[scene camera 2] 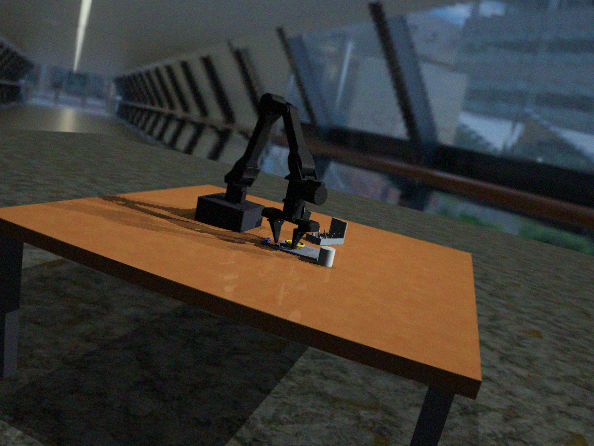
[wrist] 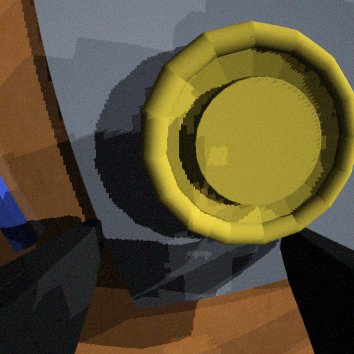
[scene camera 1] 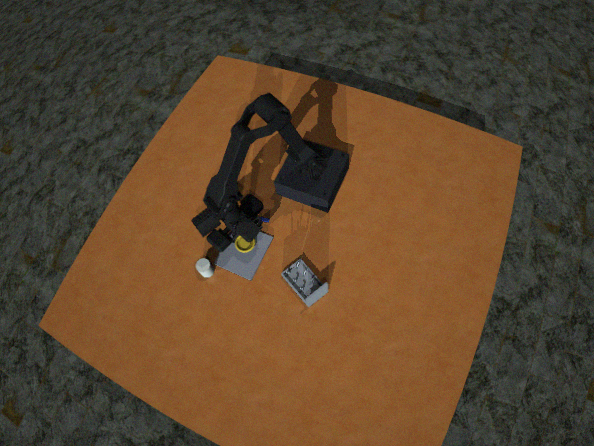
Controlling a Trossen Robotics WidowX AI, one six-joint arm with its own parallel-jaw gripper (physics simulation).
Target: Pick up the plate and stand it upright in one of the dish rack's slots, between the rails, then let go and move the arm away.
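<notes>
The yellow round plate lies face up, apparently flat, on a thin grey board. My gripper is open, pointing down, its fingertips low over the board. In the wrist view the right fingertip is close to the plate's lower rim and the left one is off to its left; nothing is between them. Whether a finger touches the plate I cannot tell. The grey dish rack stands apart from the board, with small rails inside and a tall panel at one end.
A white cylinder stands beside the board, on the side away from the rack. A small blue object lies near the board's corner towards the arm's black base.
</notes>
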